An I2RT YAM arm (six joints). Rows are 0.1 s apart.
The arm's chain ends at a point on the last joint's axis. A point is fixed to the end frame.
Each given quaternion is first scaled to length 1.
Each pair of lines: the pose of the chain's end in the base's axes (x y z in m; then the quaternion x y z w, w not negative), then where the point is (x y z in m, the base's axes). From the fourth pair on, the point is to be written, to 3 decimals.
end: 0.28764 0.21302 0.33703 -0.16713 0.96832 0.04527 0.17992
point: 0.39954 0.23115 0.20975
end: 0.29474 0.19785 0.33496 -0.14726 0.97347 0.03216 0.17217
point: 0.40544 0.20833 0.20578
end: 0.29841 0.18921 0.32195 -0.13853 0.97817 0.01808 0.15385
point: 0.40485 0.19335 0.18889
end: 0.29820 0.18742 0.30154 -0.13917 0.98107 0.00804 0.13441
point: 0.400 0.188 0.165
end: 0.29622 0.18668 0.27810 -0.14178 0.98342 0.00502 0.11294
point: 0.392 0.186 0.137
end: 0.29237 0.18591 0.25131 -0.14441 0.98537 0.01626 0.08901
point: 0.381 0.188 0.106
